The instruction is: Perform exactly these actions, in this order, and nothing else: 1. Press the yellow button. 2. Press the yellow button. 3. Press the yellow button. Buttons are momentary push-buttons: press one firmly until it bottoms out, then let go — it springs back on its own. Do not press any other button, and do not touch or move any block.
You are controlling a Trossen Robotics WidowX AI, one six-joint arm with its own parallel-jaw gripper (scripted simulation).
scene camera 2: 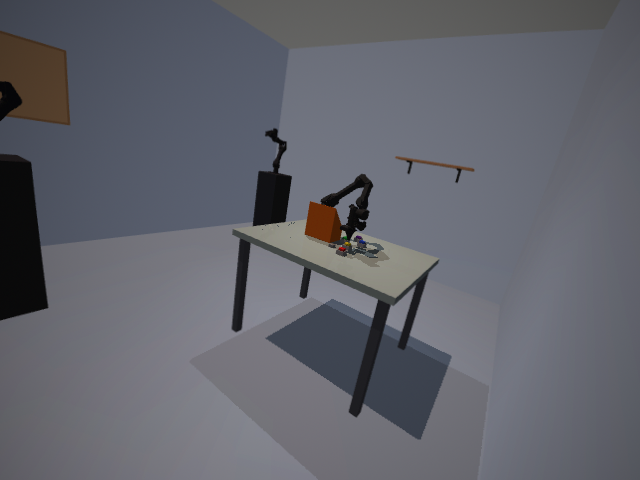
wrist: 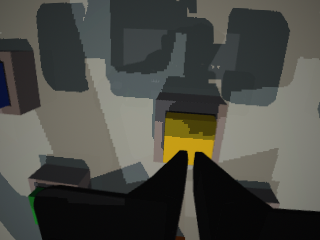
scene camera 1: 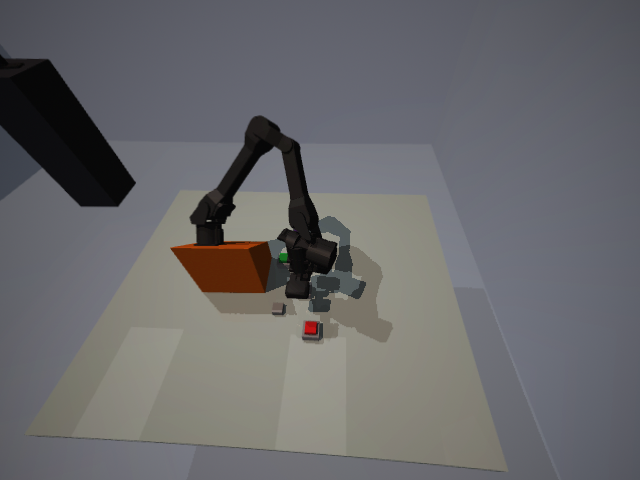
My gripper [scene camera 1: 303, 282] is shut and holds nothing. Also in view: a yellow button [wrist: 193, 133].
My gripper is seen too in the wrist view [wrist: 190, 158].
